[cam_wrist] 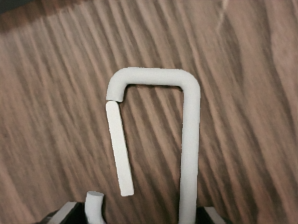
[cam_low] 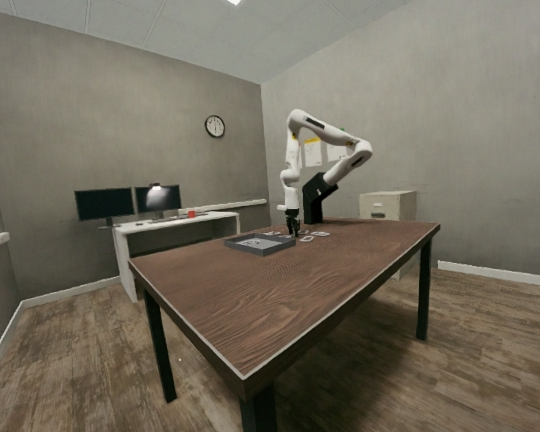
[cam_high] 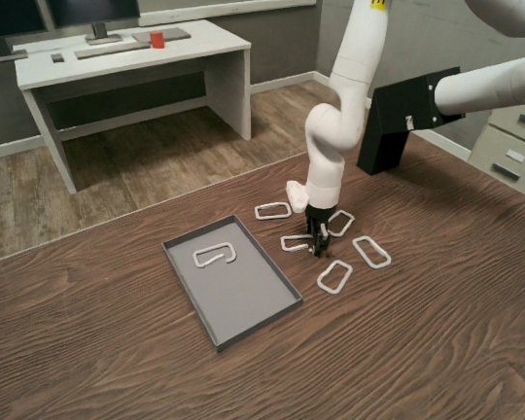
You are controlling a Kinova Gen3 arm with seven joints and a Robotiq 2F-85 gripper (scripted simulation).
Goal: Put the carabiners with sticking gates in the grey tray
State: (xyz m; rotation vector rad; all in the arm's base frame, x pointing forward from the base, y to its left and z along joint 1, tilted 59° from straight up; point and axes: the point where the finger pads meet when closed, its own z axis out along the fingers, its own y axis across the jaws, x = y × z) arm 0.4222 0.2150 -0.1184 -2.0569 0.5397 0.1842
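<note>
My gripper is now 230 mm short of the grey tray and 30 mm to the left of it.
</note>
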